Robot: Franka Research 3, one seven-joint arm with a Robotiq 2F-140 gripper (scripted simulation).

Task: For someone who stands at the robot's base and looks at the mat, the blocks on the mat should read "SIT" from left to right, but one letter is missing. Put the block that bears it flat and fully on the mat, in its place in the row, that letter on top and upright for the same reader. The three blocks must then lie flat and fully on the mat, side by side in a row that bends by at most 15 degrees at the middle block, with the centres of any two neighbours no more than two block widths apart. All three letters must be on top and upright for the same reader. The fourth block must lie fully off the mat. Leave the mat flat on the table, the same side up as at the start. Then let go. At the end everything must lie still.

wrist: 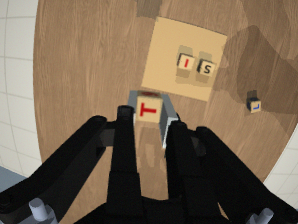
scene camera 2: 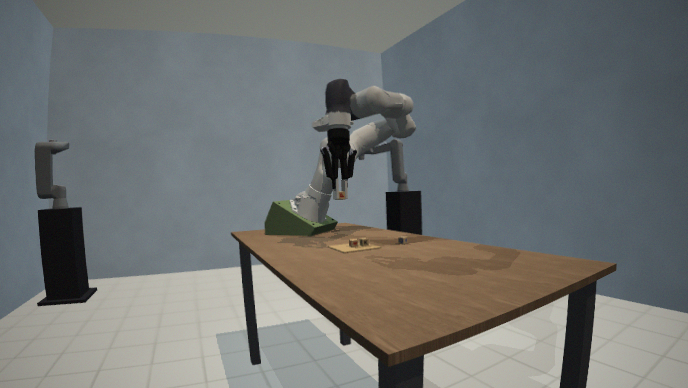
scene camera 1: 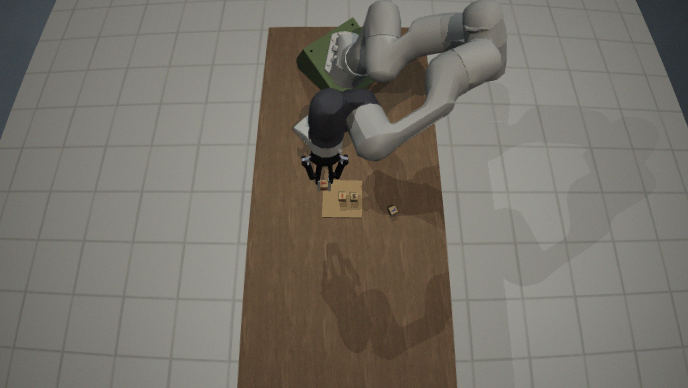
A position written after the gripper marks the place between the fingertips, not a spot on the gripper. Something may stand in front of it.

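Note:
Scene camera 1 shows a mat (scene camera 1: 331, 207) and the gripper (scene camera 1: 323, 187). In scene camera 2 the gripper is visible (scene camera 2: 340, 199), while the wrist view shows the mat (wrist: 170, 38) together with the gripper (wrist: 147, 104).

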